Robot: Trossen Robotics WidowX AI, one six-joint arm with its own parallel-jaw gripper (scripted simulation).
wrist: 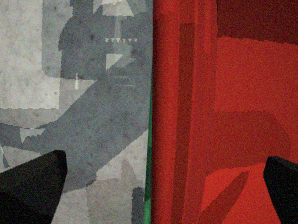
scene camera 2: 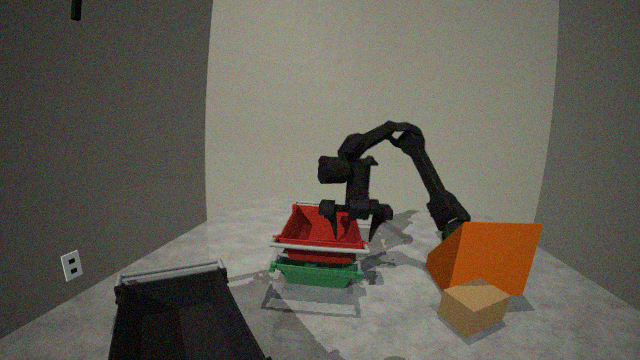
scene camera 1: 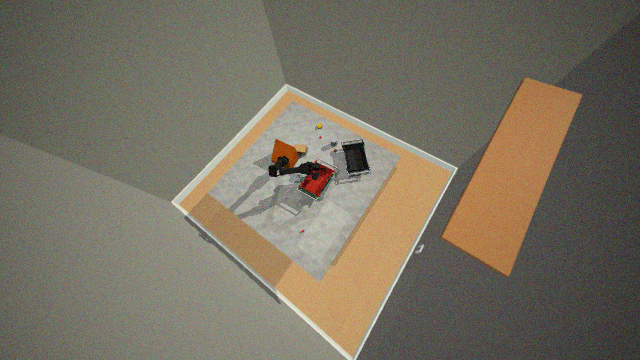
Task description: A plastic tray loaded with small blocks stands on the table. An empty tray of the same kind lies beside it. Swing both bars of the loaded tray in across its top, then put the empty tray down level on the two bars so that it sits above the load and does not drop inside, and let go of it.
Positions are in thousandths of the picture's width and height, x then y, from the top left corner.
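Scene camera 2 gives me my gripper (scene camera 2: 551, 668) together with a red tray (scene camera 2: 477, 629). In the wrist view I see the tray (wrist: 730, 355) too, and my gripper (wrist: 572, 743) is visible there as well.
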